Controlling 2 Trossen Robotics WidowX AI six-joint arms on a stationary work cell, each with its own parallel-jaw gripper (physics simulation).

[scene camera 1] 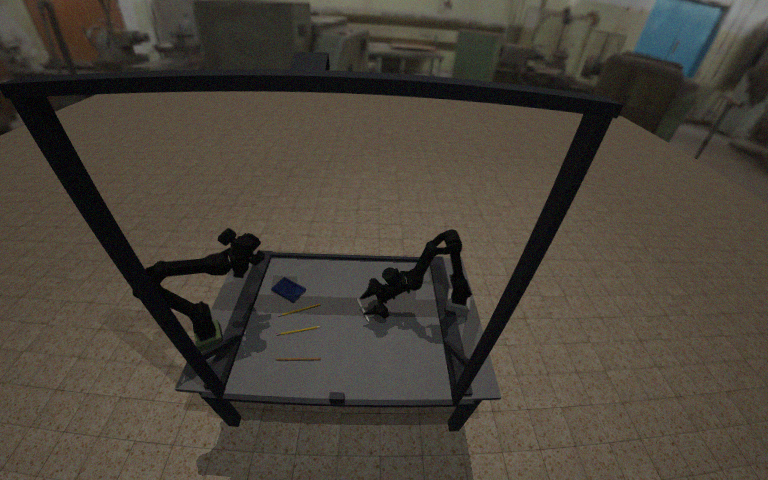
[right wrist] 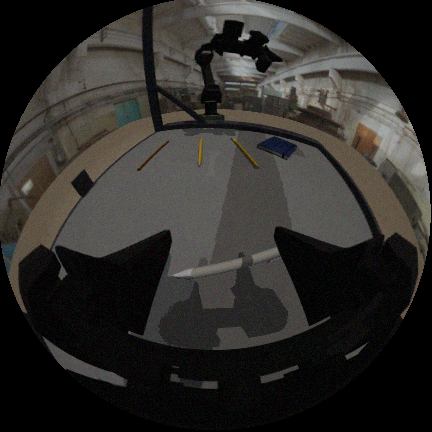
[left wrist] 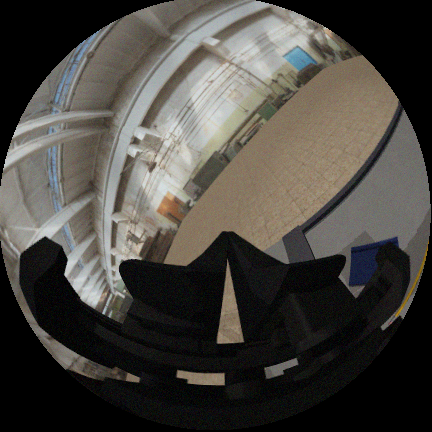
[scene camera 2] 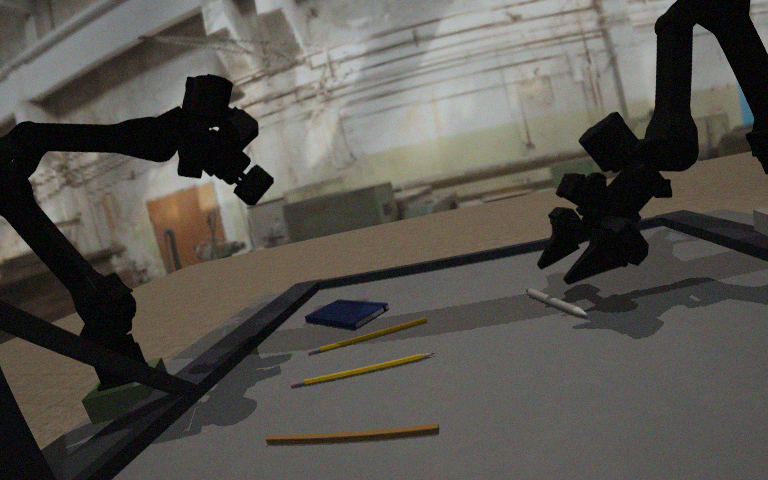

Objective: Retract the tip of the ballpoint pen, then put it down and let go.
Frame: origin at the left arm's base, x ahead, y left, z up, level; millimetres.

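Seen in the pictures: left gripper, fingertip midpoint: (right wrist: 281,60) (left wrist: 226,236) (scene camera 2: 238,166); right gripper, fingertip midpoint: (scene camera 1: 362,306) (right wrist: 223,234) (scene camera 2: 551,274); left arm's base, origin of the base link: (scene camera 1: 206,332) (right wrist: 210,113); right arm's base, origin of the base link: (scene camera 1: 459,298).
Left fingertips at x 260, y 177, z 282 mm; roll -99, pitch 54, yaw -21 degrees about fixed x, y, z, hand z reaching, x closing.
Offsets run from my left fingertips to a thing's top centre. Level surfaces: height alone.
A white ballpoint pen @(dx +376, dy -350, dz -309 mm) (scene camera 1: 367,318) (scene camera 2: 556,303) (right wrist: 225,266) lies flat on the grey table @(dz -322 mm) (scene camera 1: 362,373) (scene camera 2: 509,407). Its pointed end is at the left in the right wrist view; whether the writing point sticks out is too small to tell. The other end is partly hidden behind a finger there. My right gripper (scene camera 1: 363,305) (scene camera 2: 553,273) (right wrist: 223,234) is open and empty, a little above the pen, with its fingers apart from it. My left gripper (left wrist: 226,236) (right wrist: 281,60) is shut on nothing, raised high near the table's back left corner in scene camera 1.
Two yellow pencils @(dx +124, dy -217, dz -315 mm) (scene camera 2: 373,335) @(dx +86, dy -317, dz -314 mm) (scene camera 2: 365,370) and an orange-brown stick @(dx +36, dy -439, dz -315 mm) (scene camera 2: 353,434) lie left of the pen in scene camera 2. A blue book @(dx +121, dy -81, dz -310 mm) (scene camera 1: 288,289) (scene camera 2: 346,314) (right wrist: 278,146) lies behind them. A dark frame post (scene camera 1: 532,249) rises at the right.
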